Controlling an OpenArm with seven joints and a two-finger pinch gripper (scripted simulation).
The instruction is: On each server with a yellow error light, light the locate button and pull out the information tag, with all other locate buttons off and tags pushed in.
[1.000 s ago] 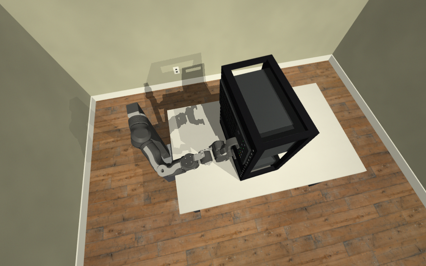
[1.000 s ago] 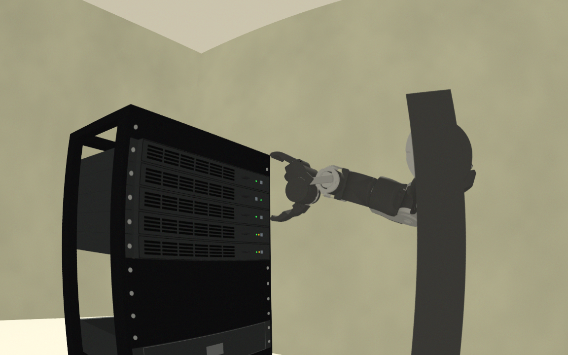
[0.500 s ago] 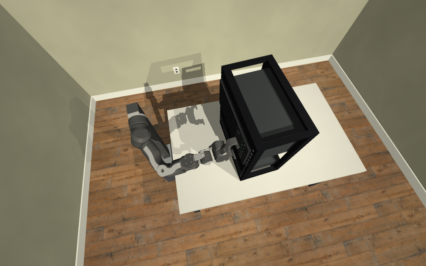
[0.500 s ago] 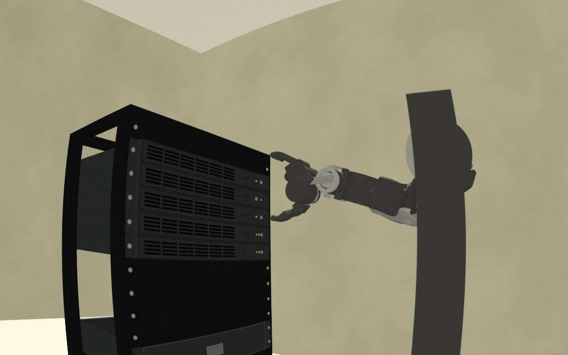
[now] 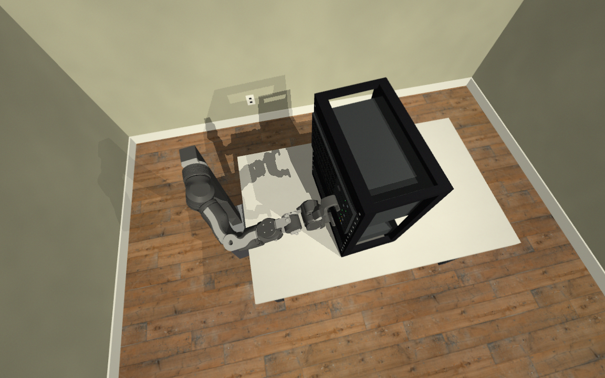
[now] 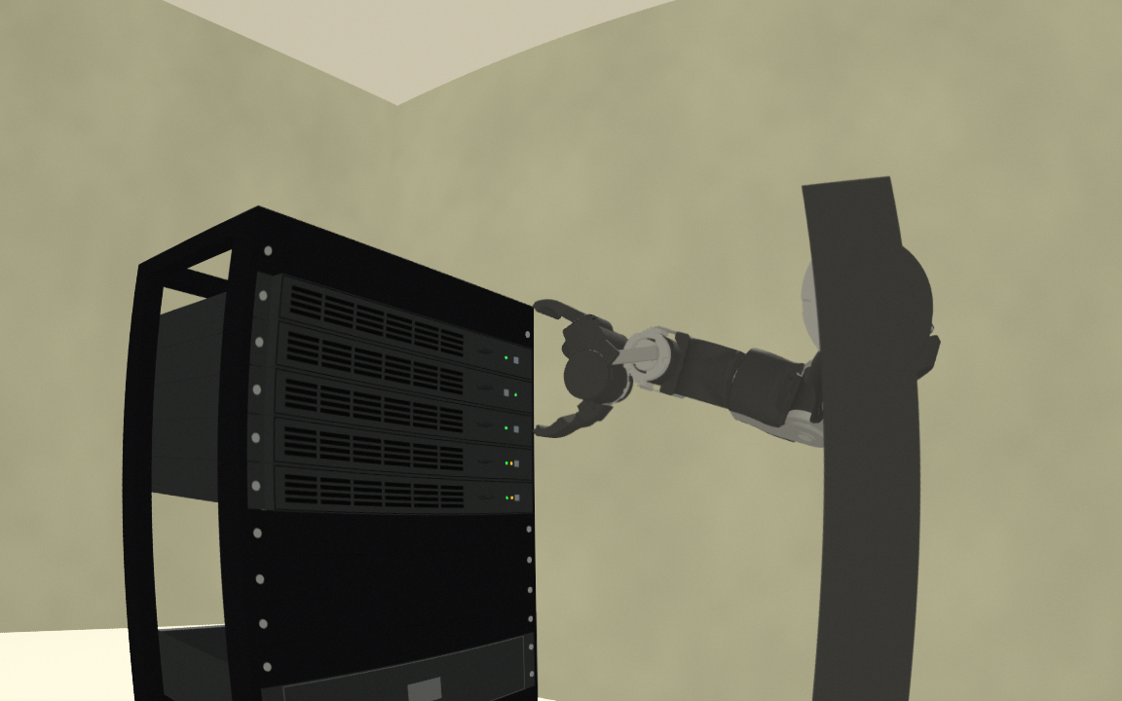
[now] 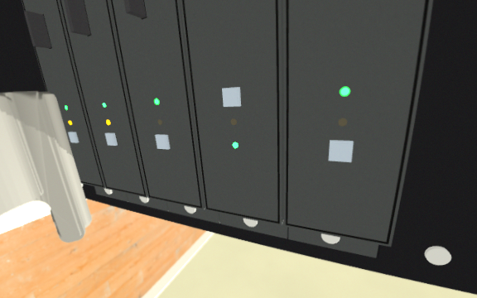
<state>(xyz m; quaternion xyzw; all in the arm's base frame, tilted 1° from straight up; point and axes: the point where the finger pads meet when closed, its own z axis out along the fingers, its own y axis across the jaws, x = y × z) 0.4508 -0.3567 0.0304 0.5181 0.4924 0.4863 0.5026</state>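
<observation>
Now: hand 16 cm above the pale information tag, 7 cm to the right of it and 7 cm short of it.
</observation>
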